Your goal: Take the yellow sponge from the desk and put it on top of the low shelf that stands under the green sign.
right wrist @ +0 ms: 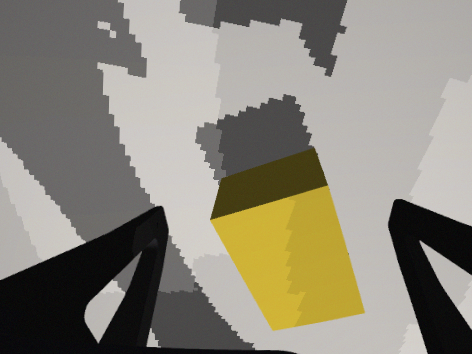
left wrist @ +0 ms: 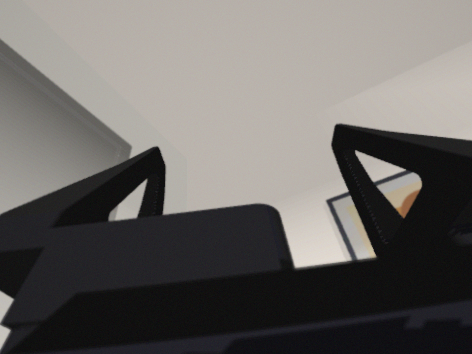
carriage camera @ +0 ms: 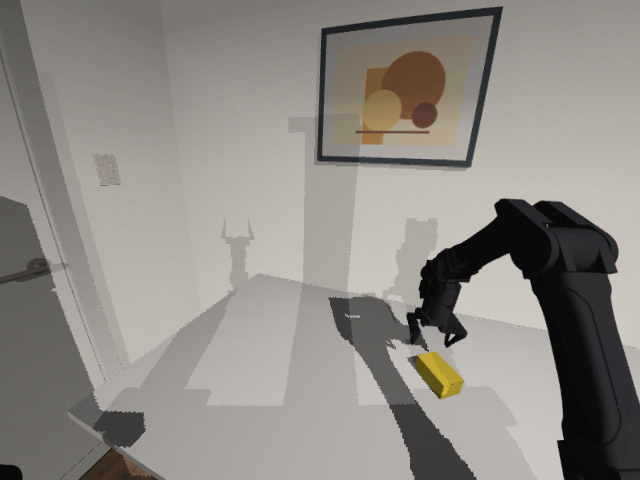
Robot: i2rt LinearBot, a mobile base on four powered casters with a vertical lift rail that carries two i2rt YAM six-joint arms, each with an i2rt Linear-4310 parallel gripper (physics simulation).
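Places are measured from the left arm's base along level axes (x right, y ahead, z up), in centimetres.
Pixels of known places: left gripper, fingertip midpoint: [left wrist: 247, 145]; right gripper, fingertip midpoint: [right wrist: 277, 215] [carriage camera: 428, 344].
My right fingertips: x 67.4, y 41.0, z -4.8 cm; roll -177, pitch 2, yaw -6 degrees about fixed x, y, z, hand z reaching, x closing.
For each thing: its middle in the pictures, then the offset to it from my right fingertips. "spot": a spot on its surface instead. Level surfaces: height alone.
- yellow sponge, body centre: [right wrist: 293, 245] [carriage camera: 437, 373] dy -5.7, dx +0.6, dz -4.5 cm
- light grey desk, surface height: dz -6.8 cm
- door with a lever handle, surface spot: [carriage camera: 20, 273] spot: dy +10.2, dx -120.7, dz +14.3 cm
- wooden floor, surface height: dz -78.7 cm
The yellow sponge [carriage camera: 439, 374] [right wrist: 295, 250] is a block lying flat on the right part of the light grey desk [carriage camera: 248, 434]. My right gripper [carriage camera: 430, 342] [right wrist: 277, 215] is open and points down, above the desk and near the sponge's far end. In the right wrist view the sponge shows in the gap between the two fingers, and they do not touch it. My left gripper [left wrist: 247, 145] is open and empty, with wall and ceiling behind its fingers. The low shelf and the green sign do not show in these views.
A framed picture [carriage camera: 318, 103] [left wrist: 340, 227] hangs on the wall behind the desk. A door with a lever handle [carriage camera: 20, 273] is at the left. A bit of wooden floor [carriage camera: 111, 467] shows past the desk's front left edge. Dark arm shadows fall across the desk.
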